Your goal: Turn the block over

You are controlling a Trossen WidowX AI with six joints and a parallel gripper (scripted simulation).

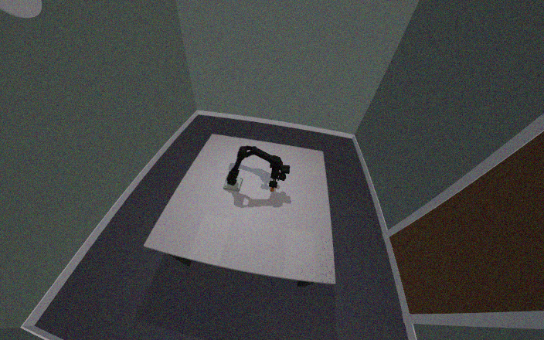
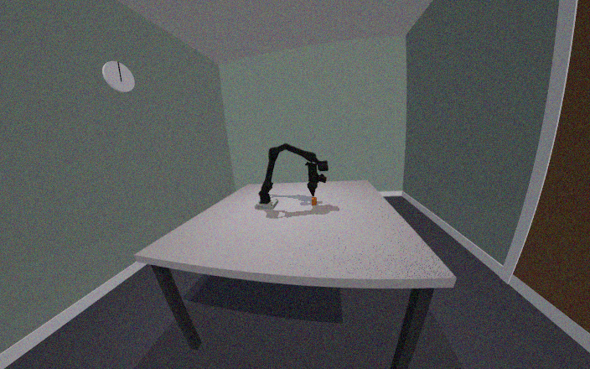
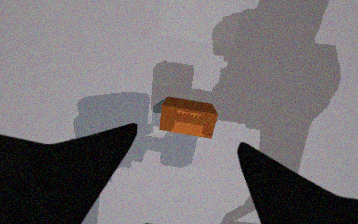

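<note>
My gripper tip is now 5 cm above the orange block and 1 cm past it.
</note>
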